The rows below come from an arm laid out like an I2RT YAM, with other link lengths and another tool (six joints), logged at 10 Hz.
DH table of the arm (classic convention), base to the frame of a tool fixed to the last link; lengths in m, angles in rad. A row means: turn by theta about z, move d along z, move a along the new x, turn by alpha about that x. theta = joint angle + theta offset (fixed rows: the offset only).
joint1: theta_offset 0  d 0.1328  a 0.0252  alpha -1.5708
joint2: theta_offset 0  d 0  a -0.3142  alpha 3.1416
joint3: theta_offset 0.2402  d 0  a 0.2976  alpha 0
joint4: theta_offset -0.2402  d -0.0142  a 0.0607  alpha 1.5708
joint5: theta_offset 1.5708  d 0.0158  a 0  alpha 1.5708
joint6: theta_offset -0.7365  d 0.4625  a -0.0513  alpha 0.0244
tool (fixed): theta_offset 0  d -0.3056  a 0  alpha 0
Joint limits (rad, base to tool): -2.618..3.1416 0..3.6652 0..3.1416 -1.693..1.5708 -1.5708..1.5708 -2.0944..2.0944
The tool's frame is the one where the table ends.
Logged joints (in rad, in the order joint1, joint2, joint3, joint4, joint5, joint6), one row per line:
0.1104 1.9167 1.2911 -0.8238 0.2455 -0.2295
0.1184 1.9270 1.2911 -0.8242 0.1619 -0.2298
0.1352 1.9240 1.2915 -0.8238 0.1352 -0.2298
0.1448 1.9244 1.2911 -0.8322 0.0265 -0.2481
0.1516 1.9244 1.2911 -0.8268 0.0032 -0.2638
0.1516 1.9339 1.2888 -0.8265 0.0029 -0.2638
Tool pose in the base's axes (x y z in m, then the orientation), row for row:
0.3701 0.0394 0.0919 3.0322 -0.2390 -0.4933
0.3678 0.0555 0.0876 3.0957 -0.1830 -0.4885
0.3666 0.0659 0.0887 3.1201 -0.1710 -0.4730
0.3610 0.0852 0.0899 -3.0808 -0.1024 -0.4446
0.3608 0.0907 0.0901 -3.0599 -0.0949 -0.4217
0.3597 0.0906 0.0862 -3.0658 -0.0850 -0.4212
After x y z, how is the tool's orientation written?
As angles about the fixed x, y, z axes (roll, pitch, yaw), in radians.
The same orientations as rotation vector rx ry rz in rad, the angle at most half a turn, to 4 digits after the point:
2.8678 -0.7421 0.3053
2.9506 -0.7420 0.2540
2.9846 -0.7222 0.2481
-3.0247 0.6787 -0.1757
-3.0101 0.6381 -0.1692
-3.0145 0.6393 -0.1526

